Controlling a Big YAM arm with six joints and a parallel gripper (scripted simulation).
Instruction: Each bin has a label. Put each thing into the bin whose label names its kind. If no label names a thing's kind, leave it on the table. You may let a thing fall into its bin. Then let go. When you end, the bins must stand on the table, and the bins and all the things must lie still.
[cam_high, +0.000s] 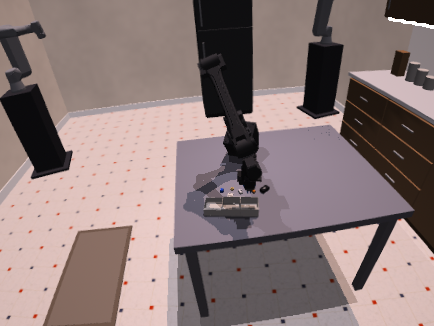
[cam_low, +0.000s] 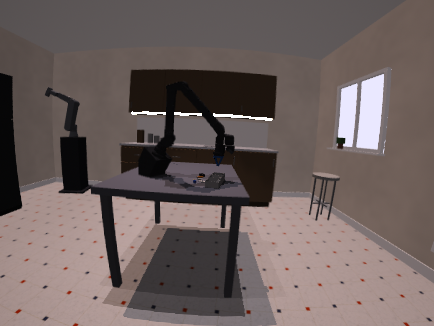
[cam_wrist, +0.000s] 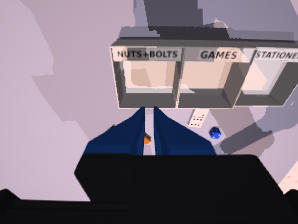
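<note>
The small brass nut is 17 cm behind my hand, 11 cm below it and 2 cm to the right of it. Round my hand: black cube: 14 cm to the left, 10 cm below, 9 cm behind; then white domino: 12 cm behind, 11 cm below, 5 cm to the right; then orange cylinder: 11 cm behind, 10 cm below, 7 cm to the left.
</note>
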